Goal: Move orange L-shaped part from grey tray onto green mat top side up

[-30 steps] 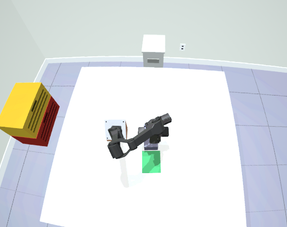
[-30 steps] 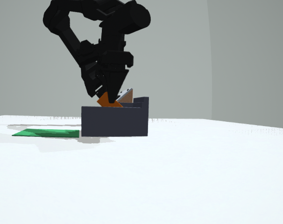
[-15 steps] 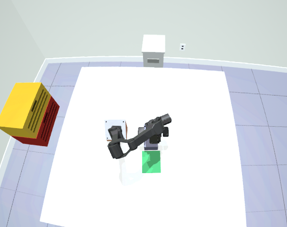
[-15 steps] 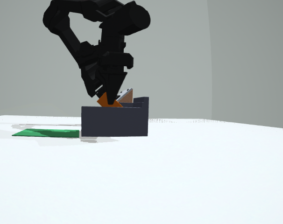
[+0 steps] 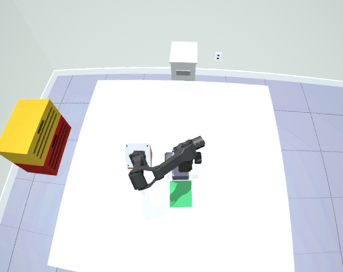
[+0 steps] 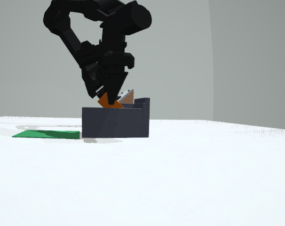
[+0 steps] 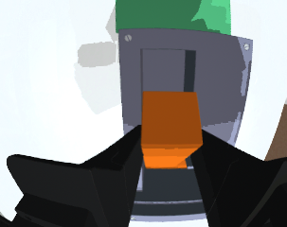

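My gripper tip is now 150 mm to the left of the green mat, 90 mm above it and 10 mm past it. From my gripper tip the other things lie so: orange L-shaped part: 30 mm to the left, 30 mm below, 20 mm behind.
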